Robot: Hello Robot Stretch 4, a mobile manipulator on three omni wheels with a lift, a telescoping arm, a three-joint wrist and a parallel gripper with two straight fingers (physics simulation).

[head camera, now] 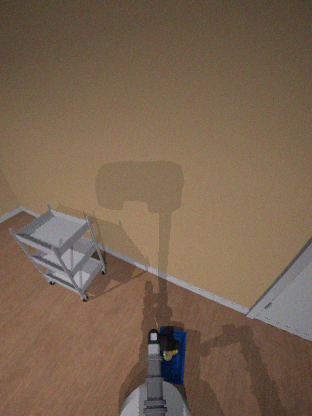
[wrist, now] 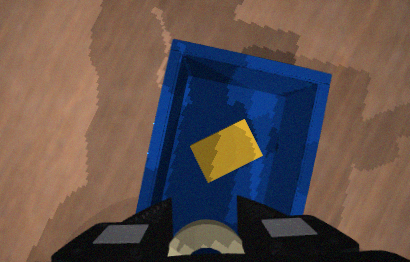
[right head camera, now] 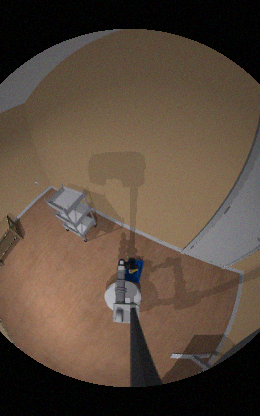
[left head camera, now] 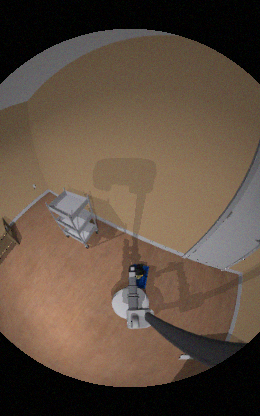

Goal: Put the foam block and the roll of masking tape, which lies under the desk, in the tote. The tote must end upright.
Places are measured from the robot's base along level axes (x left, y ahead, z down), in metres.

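Where they show: gripper, fingertip midpoint: [wrist: 204,214].
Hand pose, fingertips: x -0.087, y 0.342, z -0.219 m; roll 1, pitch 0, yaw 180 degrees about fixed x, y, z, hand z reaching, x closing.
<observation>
Each offset is from my fingertips to the top centre of the thing.
The blue tote {dx -0.029, dy +0.001, dz +0.127 m} [head camera: 184,352] [left head camera: 146,278] [right head camera: 140,269] [wrist: 317,135] stands upright on the floor in front of the robot base. The yellow foam block {dx -0.034, dy +0.027, dz +0.199 m} [wrist: 226,150] lies inside on the tote's bottom. My gripper [head camera: 170,344] [wrist: 204,214] is shut on the roll of masking tape {dx +0.000, dy -0.030, dz -0.032 m} [head camera: 167,356] [wrist: 206,231], a pale beige ring between the fingers at the bottom of the wrist view. The gripper and tape are over the near part of the tote, above the foam block's level; part of the ring is cut off by the frame edge.
A grey three-tier cart [head camera: 37,242] [left head camera: 70,202] [right head camera: 68,198] stands by the wall at the left. A white door [head camera: 290,295] [left head camera: 230,237] is at the right. A wooden piece of furniture [left head camera: 7,242] [right head camera: 9,241] shows at the far left. White leg parts [right head camera: 190,356] show at the lower right.
</observation>
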